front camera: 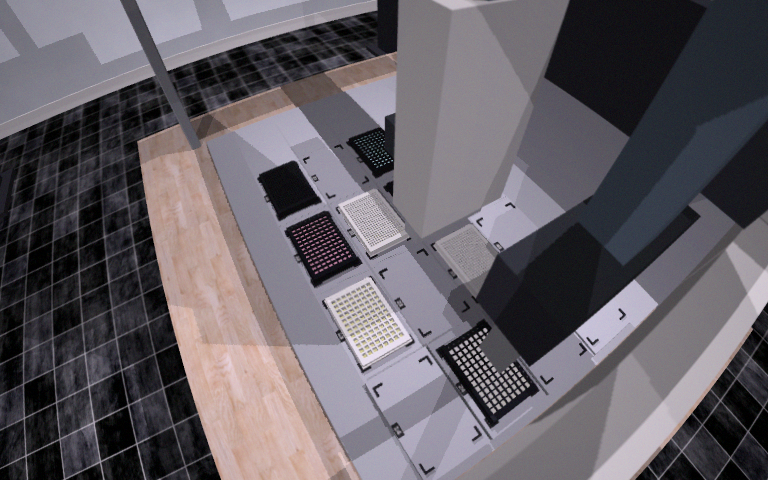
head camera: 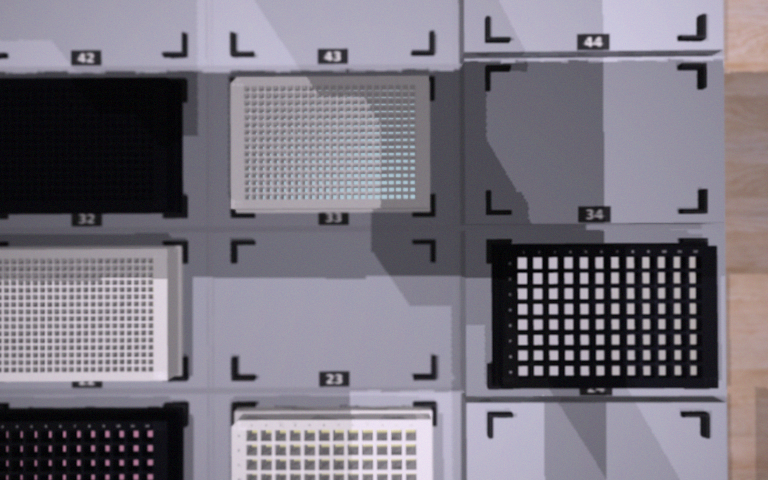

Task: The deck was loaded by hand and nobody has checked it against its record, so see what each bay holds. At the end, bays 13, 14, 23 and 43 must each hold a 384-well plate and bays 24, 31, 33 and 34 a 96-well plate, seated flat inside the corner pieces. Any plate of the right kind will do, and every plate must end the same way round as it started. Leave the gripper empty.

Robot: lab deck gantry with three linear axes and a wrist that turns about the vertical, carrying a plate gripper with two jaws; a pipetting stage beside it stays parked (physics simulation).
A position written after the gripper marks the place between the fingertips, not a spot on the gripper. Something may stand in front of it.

Note:
In view: the gripper [front camera: 520,337] and a pink-welled black 96-well plate [front camera: 324,251].

